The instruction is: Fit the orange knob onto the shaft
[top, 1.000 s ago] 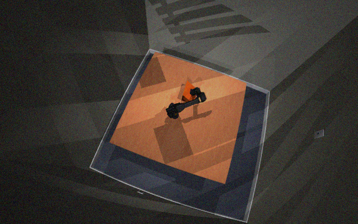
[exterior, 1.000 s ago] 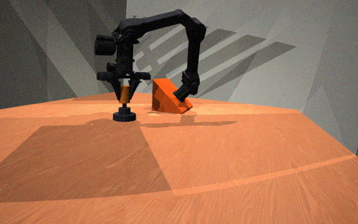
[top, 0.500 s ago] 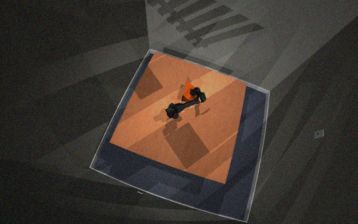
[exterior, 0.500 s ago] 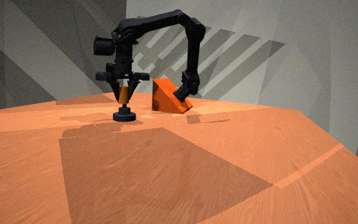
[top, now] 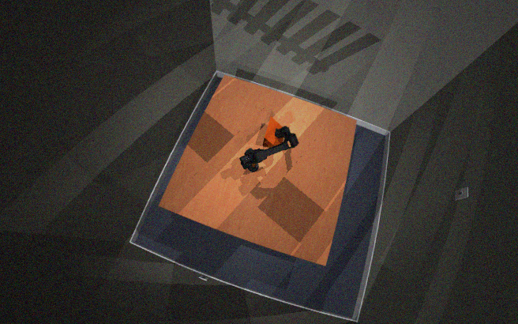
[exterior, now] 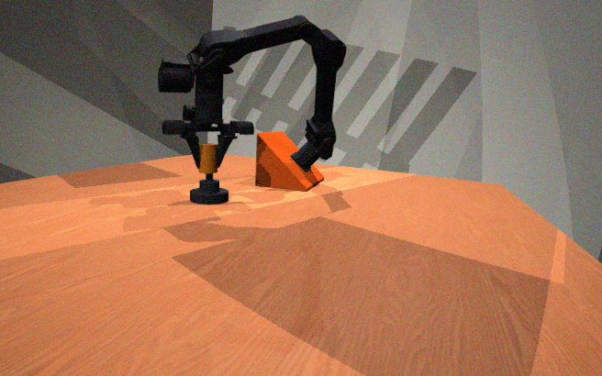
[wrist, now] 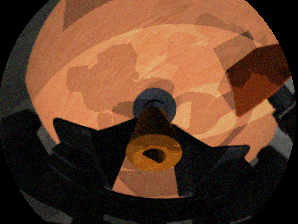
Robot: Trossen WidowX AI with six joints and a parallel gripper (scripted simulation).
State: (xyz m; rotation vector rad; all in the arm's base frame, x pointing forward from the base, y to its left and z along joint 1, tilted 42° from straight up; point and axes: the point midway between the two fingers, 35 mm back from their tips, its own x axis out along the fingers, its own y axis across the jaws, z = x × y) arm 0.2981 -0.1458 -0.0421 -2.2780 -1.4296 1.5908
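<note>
Right now the dark round pedestal is 4 cm below my gripper tip. Round my gripper tip: orange knob 2 cm above.
</note>
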